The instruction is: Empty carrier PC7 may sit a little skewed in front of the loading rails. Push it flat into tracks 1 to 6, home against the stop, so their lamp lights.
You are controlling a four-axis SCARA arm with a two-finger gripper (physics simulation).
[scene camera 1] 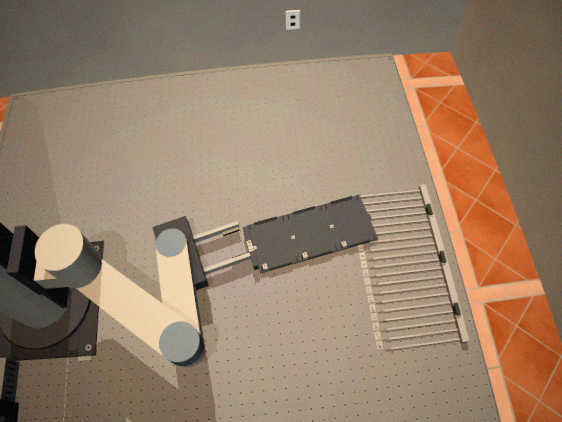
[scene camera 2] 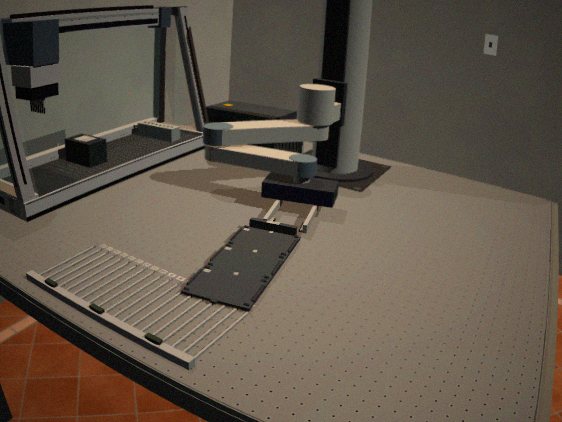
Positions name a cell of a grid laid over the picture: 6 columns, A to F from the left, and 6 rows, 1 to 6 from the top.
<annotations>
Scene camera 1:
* my gripper: C4
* dark flat carrier PC7: D4
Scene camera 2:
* my gripper: D4
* dark flat carrier PC7: C4
</annotations>
